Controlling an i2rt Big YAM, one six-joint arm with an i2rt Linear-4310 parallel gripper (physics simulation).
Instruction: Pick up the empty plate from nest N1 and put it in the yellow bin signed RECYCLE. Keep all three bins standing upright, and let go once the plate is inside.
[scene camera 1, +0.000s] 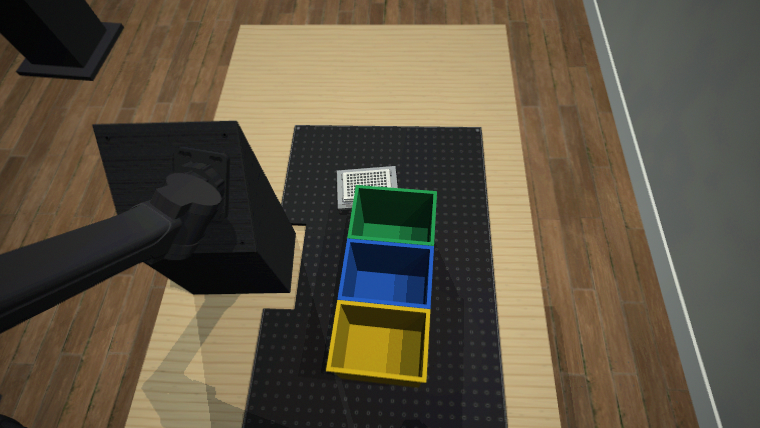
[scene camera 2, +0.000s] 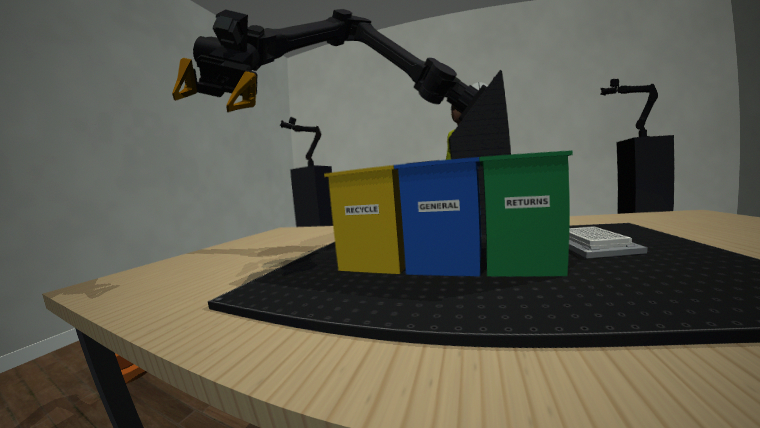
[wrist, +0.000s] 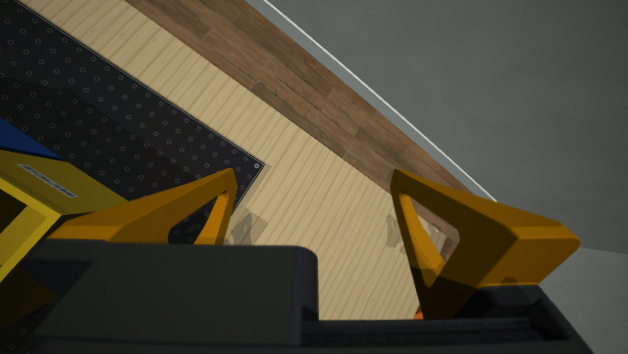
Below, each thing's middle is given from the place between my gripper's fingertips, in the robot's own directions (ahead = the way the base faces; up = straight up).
The yellow recycle bin (scene camera 1: 387, 344) lies 23 cm below my hand, 23 cm behind it and 21 cm to the left of it. Round my hand: green returns bin (scene camera 2: 527, 208) 47 cm to the left, 24 cm behind, 23 cm below; then white plate (scene camera 2: 592, 237) 63 cm to the left, 32 cm behind, 30 cm below; then blue general bin (scene camera 1: 398, 274) 34 cm to the left, 23 cm below, 23 cm behind.
